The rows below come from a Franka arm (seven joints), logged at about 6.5 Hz.
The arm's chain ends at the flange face. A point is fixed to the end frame.
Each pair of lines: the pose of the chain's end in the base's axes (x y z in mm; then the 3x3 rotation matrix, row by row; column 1 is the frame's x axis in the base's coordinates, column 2 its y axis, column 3 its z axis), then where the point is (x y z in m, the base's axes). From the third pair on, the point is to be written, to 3 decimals.
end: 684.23, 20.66, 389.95; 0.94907, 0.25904, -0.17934; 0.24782, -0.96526, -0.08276; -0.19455, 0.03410, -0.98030
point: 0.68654 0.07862 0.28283
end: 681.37, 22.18, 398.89; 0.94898, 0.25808, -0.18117; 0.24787, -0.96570, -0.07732; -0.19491, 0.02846, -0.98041
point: 0.68355 0.08071 0.29208
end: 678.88, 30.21, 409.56; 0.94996, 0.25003, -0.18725; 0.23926, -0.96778, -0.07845; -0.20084, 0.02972, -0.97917
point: 0.681 0.088 0.303
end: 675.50, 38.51, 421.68; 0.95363, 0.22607, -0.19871; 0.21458, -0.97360, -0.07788; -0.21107, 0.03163, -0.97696
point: 0.678 0.096 0.314
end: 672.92, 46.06, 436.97; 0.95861, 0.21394, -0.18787; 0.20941, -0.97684, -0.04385; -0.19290, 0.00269, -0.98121
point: 0.677 0.107 0.332
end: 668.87, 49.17, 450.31; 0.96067, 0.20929, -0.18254; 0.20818, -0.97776, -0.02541; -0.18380, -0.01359, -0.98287
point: 0.674 0.112 0.346
